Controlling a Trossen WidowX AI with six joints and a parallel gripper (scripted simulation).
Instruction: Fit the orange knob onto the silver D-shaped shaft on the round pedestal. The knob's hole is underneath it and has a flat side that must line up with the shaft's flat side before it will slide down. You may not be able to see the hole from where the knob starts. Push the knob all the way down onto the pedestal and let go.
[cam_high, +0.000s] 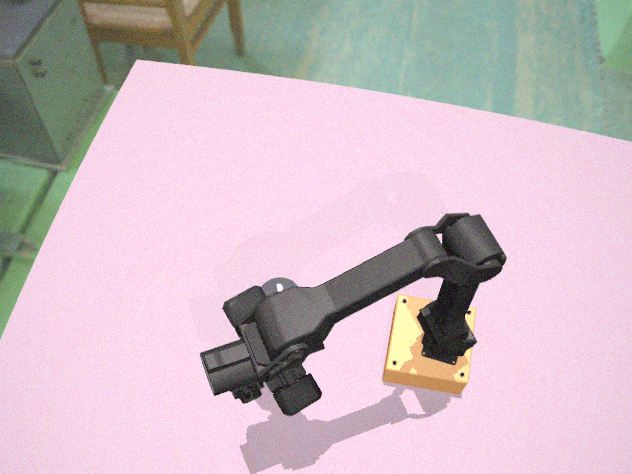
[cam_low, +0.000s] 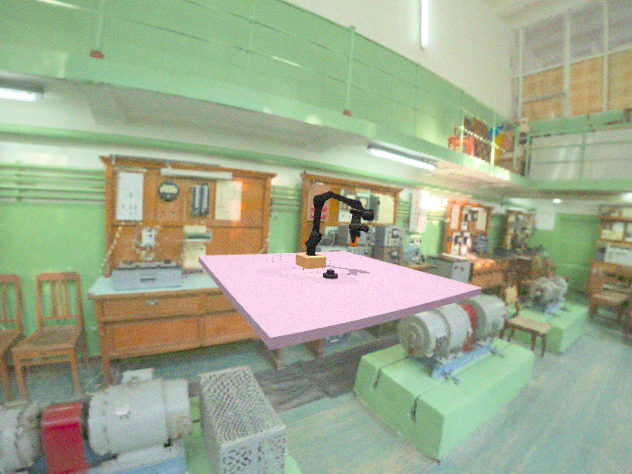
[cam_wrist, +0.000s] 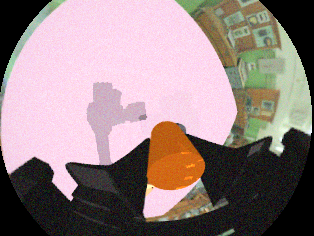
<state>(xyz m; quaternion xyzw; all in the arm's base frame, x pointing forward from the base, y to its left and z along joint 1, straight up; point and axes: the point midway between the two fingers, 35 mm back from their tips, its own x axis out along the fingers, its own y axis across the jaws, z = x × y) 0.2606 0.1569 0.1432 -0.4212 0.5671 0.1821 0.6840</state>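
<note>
The orange knob is 3 cm above my gripper tip, 1 cm to the left of it and 1 cm behind it. The rest, counted from my gripper tip: dark round pedestal: 17 cm to the right, 15 cm below, 4 cm ahead.
</note>
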